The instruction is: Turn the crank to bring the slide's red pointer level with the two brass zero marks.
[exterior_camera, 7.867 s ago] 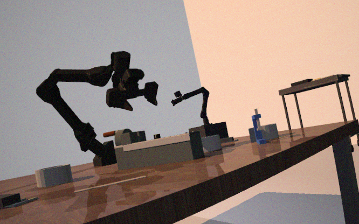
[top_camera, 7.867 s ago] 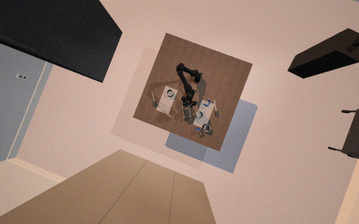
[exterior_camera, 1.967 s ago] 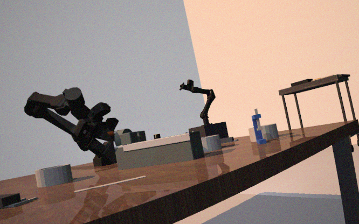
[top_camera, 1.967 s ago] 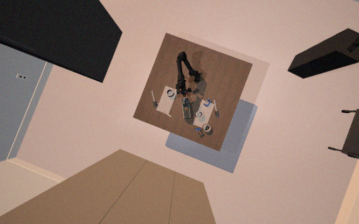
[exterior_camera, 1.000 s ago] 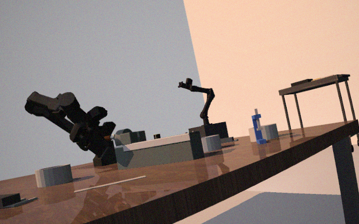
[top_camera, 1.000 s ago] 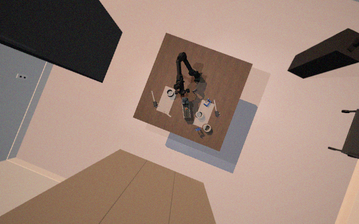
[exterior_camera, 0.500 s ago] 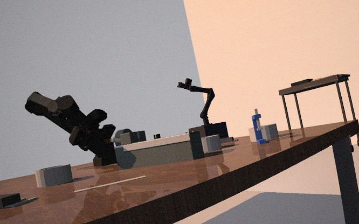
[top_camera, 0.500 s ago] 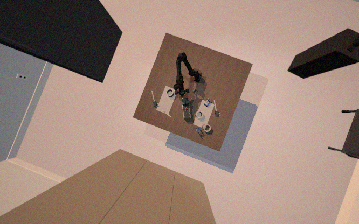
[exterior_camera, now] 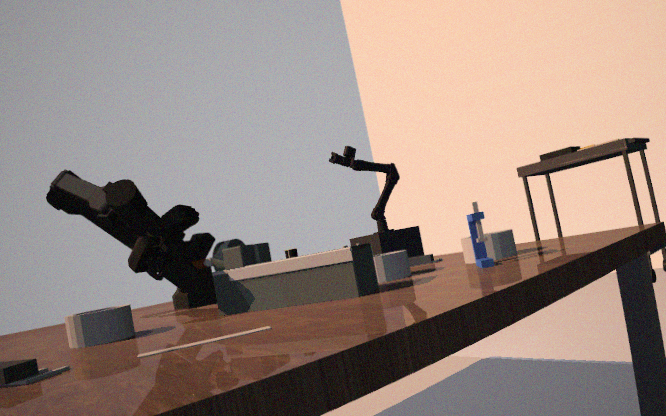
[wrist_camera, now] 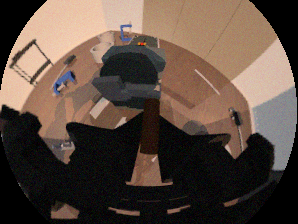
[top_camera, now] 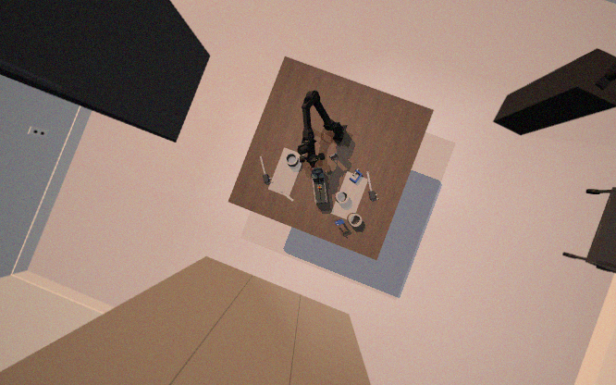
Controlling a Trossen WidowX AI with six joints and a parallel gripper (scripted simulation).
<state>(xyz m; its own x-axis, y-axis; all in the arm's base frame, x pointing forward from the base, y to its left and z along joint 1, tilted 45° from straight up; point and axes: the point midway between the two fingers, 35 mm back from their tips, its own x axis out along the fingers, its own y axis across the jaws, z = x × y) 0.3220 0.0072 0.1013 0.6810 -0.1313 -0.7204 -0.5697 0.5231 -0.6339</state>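
Now: the crank handle 10 mm behind my gripper tip, 10 mm to the right of it and 30 mm above it. Also, from my gripper tip: red pointer (120 mm ahead, 120 mm to the left, 20 mm above); then thin white rod (300 mm ahead, 90 mm to the right, 70 mm below).
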